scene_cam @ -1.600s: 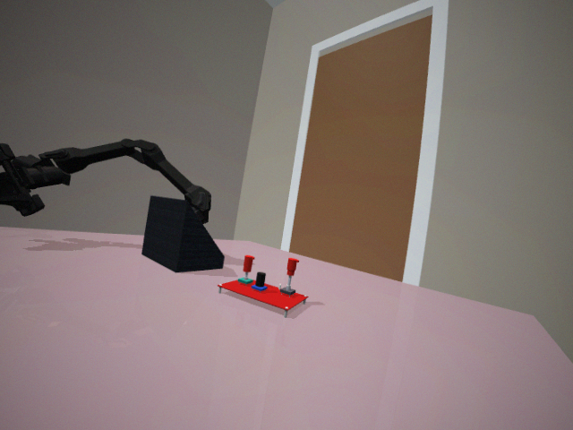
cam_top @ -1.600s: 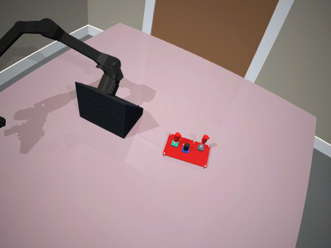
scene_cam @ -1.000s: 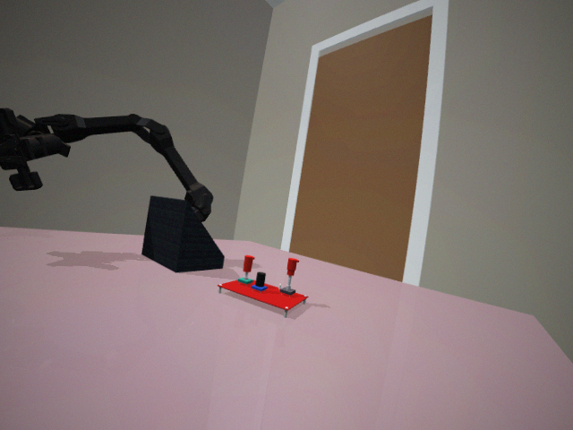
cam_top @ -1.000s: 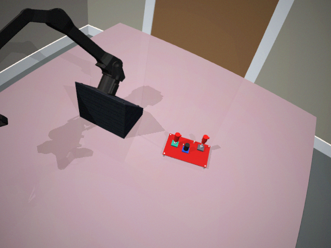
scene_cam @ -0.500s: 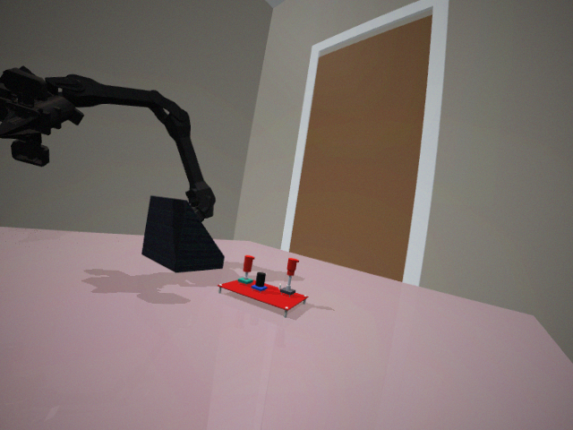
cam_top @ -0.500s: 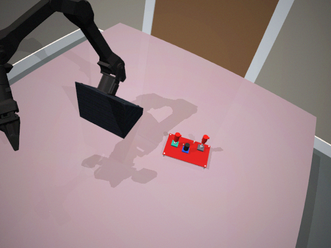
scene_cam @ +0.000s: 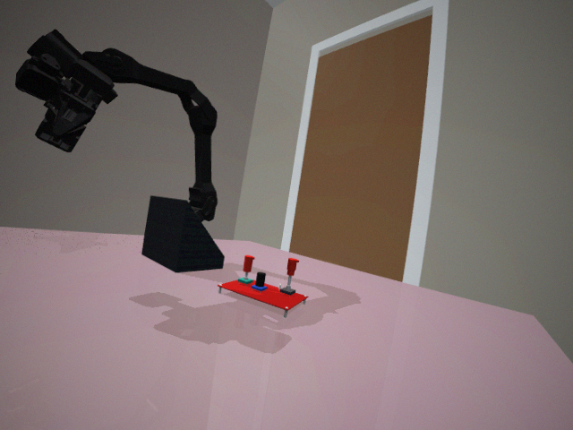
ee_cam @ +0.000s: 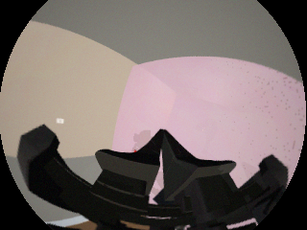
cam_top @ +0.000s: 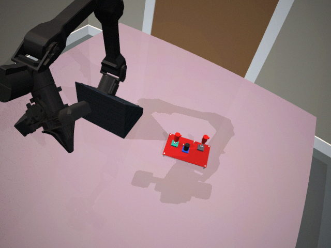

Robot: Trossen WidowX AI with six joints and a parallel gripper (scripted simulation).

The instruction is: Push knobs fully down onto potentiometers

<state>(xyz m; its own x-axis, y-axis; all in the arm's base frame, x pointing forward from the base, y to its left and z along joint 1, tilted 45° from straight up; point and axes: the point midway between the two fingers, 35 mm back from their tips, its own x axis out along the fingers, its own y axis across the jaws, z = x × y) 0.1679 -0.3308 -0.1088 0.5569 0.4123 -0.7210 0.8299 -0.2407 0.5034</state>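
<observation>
Right now my gripper tip is 14 cm short of the green potentiometer, 33 cm to the right of it and 20 cm above it.
</observation>
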